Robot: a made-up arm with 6 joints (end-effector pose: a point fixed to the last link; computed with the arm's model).
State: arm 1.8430 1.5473 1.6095 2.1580 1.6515 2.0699
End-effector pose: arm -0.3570 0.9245 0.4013 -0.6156 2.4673 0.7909
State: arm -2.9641 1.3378 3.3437 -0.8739 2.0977 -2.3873
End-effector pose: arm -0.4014 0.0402 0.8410 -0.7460 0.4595 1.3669
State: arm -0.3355 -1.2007 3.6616 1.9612 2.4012 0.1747
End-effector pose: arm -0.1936 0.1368 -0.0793 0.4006 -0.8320 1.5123
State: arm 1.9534 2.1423 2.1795 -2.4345 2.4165 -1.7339
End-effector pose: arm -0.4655 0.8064 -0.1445 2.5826 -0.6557 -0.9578
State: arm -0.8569 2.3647 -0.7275 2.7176 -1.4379 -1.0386
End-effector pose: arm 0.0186 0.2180 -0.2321 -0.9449 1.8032 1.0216
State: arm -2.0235 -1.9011 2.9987 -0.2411 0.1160 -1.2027
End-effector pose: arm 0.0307 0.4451 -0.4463 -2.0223 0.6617 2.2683
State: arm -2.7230 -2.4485 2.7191 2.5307 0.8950 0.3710
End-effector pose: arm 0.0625 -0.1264 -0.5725 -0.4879 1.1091 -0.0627
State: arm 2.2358 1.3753 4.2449 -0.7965 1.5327 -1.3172
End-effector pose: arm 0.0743 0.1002 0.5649 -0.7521 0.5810 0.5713
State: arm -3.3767 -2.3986 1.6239 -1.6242 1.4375 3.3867
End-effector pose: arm 0.7627 -0.1921 -0.4266 1.8440 1.3227 0.5876
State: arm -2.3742 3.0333 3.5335 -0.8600 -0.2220 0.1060
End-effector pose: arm -0.4788 -0.3060 -0.1485 0.0098 -0.8974 -1.9570
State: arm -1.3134 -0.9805 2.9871 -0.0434 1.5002 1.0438
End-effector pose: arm -0.3587 0.6878 0.1257 -0.3323 1.2372 -0.7491
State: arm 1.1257 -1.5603 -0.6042 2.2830 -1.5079 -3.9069
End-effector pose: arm -0.2349 -0.2315 0.7065 -2.6845 1.4106 -0.7885
